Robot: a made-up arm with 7 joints. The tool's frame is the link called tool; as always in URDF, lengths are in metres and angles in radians.
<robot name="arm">
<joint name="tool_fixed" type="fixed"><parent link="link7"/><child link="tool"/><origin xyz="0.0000 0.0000 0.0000" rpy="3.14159 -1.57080 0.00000"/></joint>
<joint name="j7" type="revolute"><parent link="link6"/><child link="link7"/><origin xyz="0.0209 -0.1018 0.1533" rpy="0.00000 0.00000 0.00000"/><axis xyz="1 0 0"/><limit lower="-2.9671" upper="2.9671" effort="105" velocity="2.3"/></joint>
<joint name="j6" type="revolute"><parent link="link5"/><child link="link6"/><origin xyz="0.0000 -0.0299 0.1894" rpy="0.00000 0.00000 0.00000"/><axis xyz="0 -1 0"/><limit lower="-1.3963" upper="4.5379" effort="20" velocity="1.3"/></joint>
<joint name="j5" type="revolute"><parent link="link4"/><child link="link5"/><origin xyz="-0.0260 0.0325 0.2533" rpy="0.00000 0.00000 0.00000"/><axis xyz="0 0 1"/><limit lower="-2.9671" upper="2.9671" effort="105" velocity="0.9"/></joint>
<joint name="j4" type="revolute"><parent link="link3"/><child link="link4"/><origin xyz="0.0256 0.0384 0.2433" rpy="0.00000 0.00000 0.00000"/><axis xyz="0 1 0"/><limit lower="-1.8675" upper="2.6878" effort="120" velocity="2.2"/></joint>
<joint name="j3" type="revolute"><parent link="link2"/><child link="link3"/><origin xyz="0.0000 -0.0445 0.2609" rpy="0.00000 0.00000 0.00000"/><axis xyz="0 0 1"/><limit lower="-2.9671" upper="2.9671" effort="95" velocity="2.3"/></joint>
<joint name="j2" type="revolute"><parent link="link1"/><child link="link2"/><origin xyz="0.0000 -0.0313 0.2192" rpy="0.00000 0.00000 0.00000"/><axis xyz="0 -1 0"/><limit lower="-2.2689" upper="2.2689" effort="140" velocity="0.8"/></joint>
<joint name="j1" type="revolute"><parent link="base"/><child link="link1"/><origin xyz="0.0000 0.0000 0.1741" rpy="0.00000 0.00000 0.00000"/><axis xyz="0 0 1"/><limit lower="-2.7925" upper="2.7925" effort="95" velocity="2.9"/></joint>
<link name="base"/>
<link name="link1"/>
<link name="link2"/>
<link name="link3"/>
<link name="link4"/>
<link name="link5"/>
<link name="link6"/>
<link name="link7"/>
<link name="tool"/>
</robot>
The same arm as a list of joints. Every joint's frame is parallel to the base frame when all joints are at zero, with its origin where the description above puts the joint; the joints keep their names.
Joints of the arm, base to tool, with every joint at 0 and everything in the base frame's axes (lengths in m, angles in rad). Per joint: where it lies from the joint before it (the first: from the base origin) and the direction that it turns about. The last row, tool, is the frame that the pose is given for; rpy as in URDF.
j1: xyz 0.0000 0.0000 0.1741 axis 0 0 1
j2: xyz 0.0000 -0.0313 0.2192 axis 0 -1 0
j3: xyz 0.0000 -0.0445 0.2609 axis 0 0 1
j4: xyz 0.0256 0.0384 0.2433 axis 0 1 0
j5: xyz -0.0260 0.0325 0.2533 axis 0 0 1
j6: xyz 0.0000 -0.0299 0.1894 axis 0 -1 0
j7: xyz 0.0209 -0.1018 0.1533 axis 1 0 0
tool: xyz 0.0000 0.0000 0.0000 rpy 3.1416 -1.5708 0.0000
Joint limits (rad, base to tool): -2.7925..2.7925 -2.2689..2.2689 -2.9671..2.9671 -1.8675..2.6878 -2.9671..2.9671 -1.3963..4.5379 -2.9671..2.9671

